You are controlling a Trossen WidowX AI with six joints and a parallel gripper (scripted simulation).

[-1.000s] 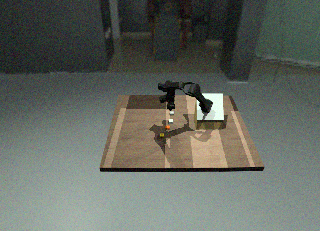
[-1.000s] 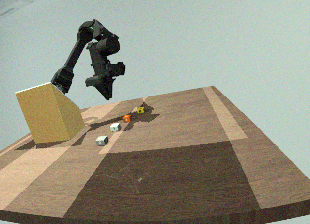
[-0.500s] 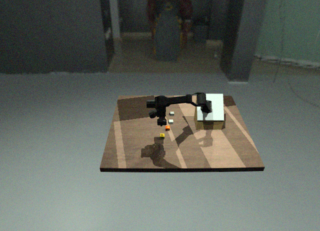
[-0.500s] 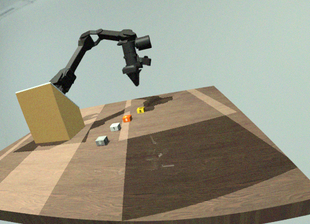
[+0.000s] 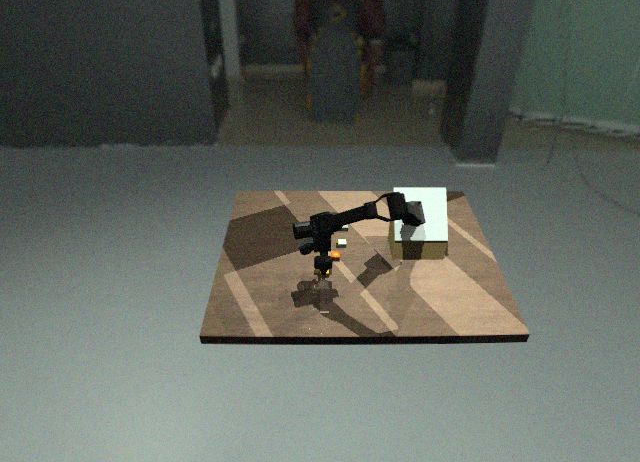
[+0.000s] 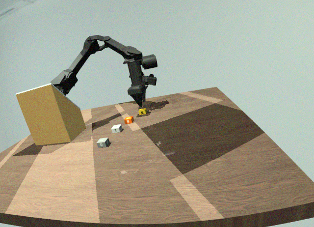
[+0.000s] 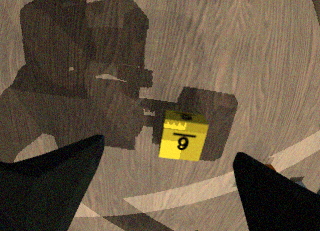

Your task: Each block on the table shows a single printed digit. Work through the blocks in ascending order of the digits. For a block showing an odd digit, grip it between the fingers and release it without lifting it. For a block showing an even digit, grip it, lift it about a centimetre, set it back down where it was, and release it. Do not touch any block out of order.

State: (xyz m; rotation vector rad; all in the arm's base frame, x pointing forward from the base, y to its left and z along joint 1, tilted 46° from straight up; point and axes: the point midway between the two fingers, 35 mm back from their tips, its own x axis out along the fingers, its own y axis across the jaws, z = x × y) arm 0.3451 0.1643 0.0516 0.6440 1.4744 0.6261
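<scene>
The yellow block is 10 mm behind my gripper tip, 10 mm to the right of it and 30 mm below it. The rest, counted from my gripper tip: white block (80 mm behind, 180 mm to the right, 30 mm below); grey block (100 mm behind, 290 mm to the right, 30 mm below); orange block (50 mm behind, 100 mm to the right, 30 mm below).
</scene>
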